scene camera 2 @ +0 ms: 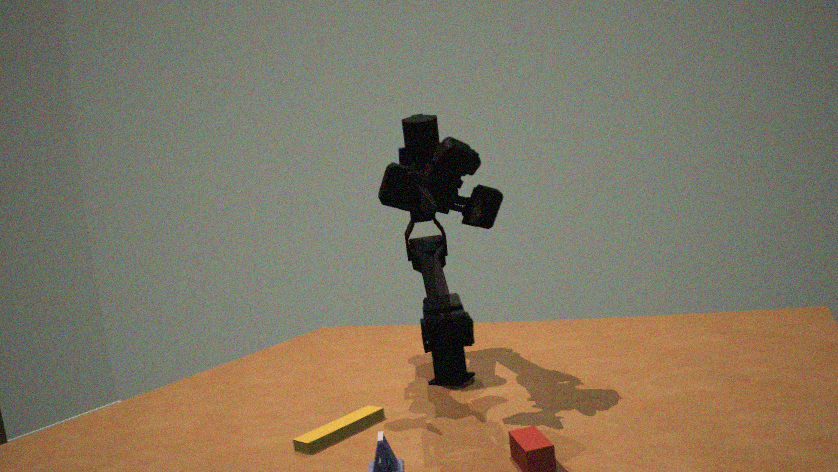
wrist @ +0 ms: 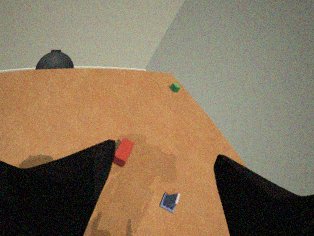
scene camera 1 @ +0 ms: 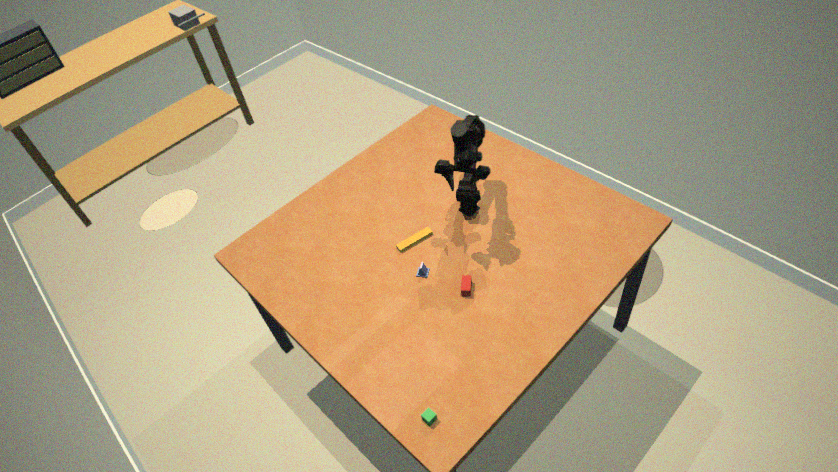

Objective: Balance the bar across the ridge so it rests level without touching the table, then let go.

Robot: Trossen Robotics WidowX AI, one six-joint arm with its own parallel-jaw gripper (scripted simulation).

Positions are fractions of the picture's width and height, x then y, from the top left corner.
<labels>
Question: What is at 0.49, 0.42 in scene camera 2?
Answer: The gripper.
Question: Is the gripper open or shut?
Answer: Open.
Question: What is the gripper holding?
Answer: Nothing.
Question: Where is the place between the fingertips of the gripper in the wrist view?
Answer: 0.53, 0.66
</labels>
